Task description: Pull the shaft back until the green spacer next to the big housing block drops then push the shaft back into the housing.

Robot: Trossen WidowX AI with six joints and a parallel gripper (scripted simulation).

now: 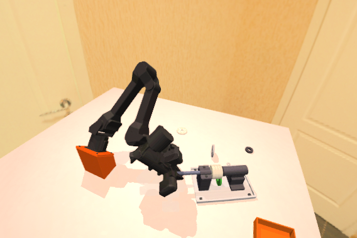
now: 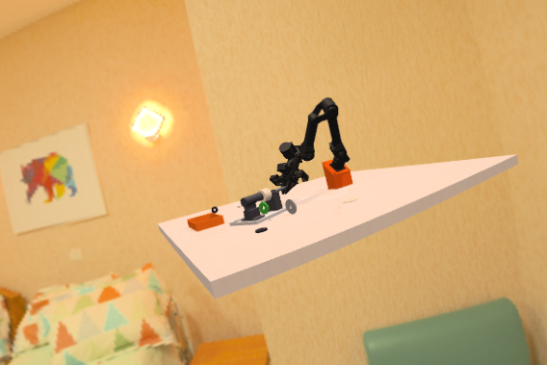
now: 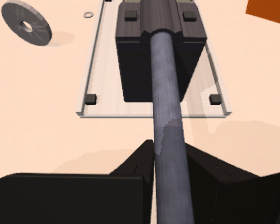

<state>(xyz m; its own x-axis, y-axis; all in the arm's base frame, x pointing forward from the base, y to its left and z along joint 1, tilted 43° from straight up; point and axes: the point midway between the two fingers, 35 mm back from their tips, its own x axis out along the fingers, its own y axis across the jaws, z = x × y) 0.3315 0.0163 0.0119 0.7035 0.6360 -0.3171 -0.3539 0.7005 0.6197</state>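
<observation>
Now: the grey shaft 40 mm ahead of my gripper tip, 20 mm to the left of it and 30 mm above it. Also, from my gripper tip: grey washer 90 mm ahead, 200 mm to the left, 20 mm below; then orange tray 320 mm ahead, 170 mm to the right, 40 mm below; then green spacer 130 mm ahead, 50 mm to the left, 20 mm below.
</observation>
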